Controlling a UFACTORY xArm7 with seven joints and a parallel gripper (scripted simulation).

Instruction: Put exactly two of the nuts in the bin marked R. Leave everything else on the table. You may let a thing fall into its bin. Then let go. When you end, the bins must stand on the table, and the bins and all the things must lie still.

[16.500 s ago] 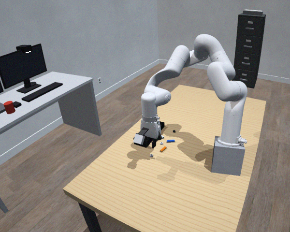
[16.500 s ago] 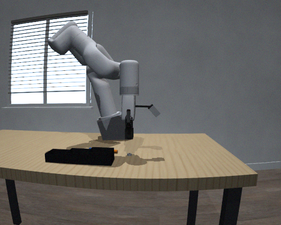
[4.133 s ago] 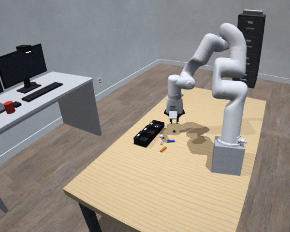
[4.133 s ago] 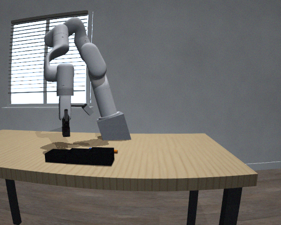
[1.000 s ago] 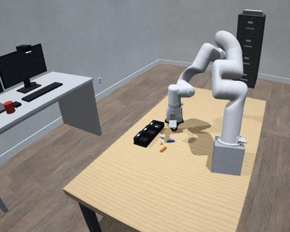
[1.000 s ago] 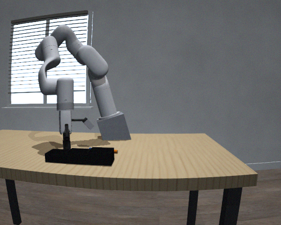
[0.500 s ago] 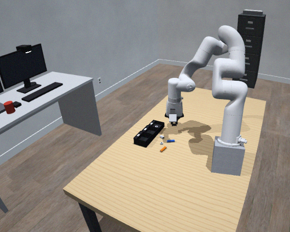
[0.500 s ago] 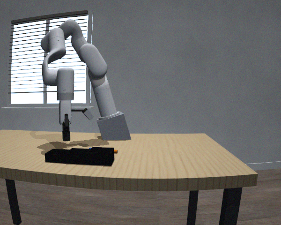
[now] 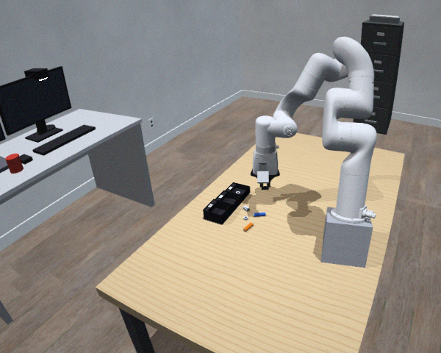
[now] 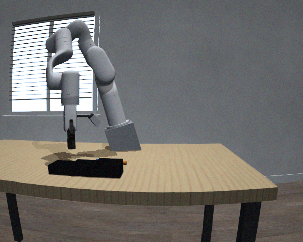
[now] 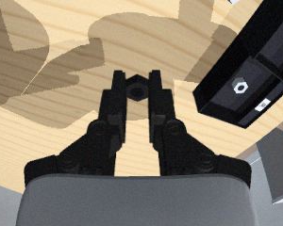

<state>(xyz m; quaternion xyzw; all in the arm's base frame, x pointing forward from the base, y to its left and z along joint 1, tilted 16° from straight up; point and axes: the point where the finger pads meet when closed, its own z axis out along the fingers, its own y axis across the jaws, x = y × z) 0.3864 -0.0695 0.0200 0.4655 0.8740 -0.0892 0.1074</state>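
Now: the black bin 11 cm ahead of my hand, 11 cm to the left of it and 6 cm below it. The rest, counted from my hand: blue piece (4 cm behind, 10 cm to the left, 8 cm below); then small black piece (2 cm below); then orange piece (5 cm behind, 19 cm to the left, 8 cm below).
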